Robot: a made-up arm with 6 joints. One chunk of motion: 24 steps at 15 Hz.
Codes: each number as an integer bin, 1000 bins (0 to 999) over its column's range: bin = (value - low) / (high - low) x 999, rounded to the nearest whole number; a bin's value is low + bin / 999 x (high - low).
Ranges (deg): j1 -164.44..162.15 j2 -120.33..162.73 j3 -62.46..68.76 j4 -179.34..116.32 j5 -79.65..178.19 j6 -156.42..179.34
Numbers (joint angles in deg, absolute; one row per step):
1: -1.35 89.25 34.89 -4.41 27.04 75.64
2: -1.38 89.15 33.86 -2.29 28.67 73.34
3: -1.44 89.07 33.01 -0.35 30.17 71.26
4: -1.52 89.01 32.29 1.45 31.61 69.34
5: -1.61 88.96 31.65 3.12 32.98 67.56
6: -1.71 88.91 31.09 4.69 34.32 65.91
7: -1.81 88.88 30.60 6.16 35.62 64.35
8: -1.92 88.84 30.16 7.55 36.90 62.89
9: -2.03 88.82 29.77 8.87 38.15 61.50
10: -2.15 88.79 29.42 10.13 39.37 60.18
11: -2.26 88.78 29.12 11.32 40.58 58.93
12: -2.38 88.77 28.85 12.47 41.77 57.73
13: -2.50 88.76 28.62 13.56 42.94 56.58
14: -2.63 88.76 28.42 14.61 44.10 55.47
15: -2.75 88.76 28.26 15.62 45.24 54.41
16: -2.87 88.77 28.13 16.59 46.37 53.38
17: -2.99 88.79 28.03 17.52 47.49 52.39
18: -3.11 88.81 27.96 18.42 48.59 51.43
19: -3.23 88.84 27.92 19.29 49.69 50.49
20: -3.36 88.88 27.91 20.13 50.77 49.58
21: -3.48 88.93 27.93 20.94 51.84 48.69
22: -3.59 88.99 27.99 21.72 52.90 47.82
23: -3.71 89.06 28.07 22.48 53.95 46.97
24: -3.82 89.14 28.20 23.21 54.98 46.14
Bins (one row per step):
1: 499 740 741 591 413 690
2: 499 739 733 598 420 684
3: 499 739 727 605 425 677
4: 498 739 721 611 431 672
5: 498 739 716 617 436 666
6: 498 738 712 622 442 662
7: 497 738 708 627 447 657
8: 497 738 705 631 452 653
9: 497 738 702 636 456 648
10: 496 738 699 640 461 644
11: 496 738 697 644 466 641
12: 496 738 695 648 470 637
13: 495 738 693 652 475 634
14: 495 738 692 655 479 630
15: 495 738 691 659 484 627
16: 494 738 690 662 488 624
17: 494 738 689 665 493 621
18: 493 738 688 668 497 618
19: 493 738 688 671 501 616
20: 493 738 688 674 505 613
21: 492 739 688 677 509 610
22: 492 739 689 679 514 608
23: 492 739 689 682 518 605
24: 491 739 690 684 522 603

